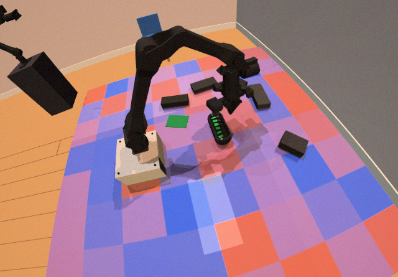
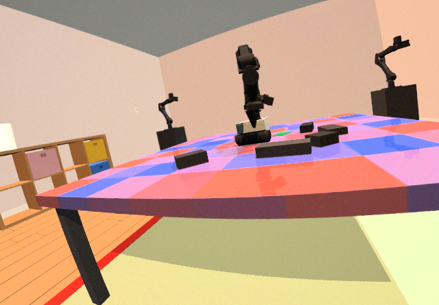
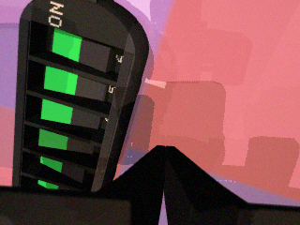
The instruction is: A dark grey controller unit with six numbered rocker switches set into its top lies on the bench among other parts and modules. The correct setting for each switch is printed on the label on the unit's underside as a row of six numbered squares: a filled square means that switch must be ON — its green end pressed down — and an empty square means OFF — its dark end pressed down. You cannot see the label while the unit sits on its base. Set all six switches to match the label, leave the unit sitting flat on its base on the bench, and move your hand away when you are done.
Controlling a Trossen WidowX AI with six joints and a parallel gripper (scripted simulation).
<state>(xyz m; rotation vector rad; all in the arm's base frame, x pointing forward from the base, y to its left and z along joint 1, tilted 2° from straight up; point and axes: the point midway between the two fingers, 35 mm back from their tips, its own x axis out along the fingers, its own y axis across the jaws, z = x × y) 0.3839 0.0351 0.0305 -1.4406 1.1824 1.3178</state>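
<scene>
My gripper tip is 220 mm past the flat green square, 100 mm to the right of it and 70 mm above it. Also, from my gripper tip: small cube (220 mm to the left, 140 mm ahead, 50 mm below).
</scene>
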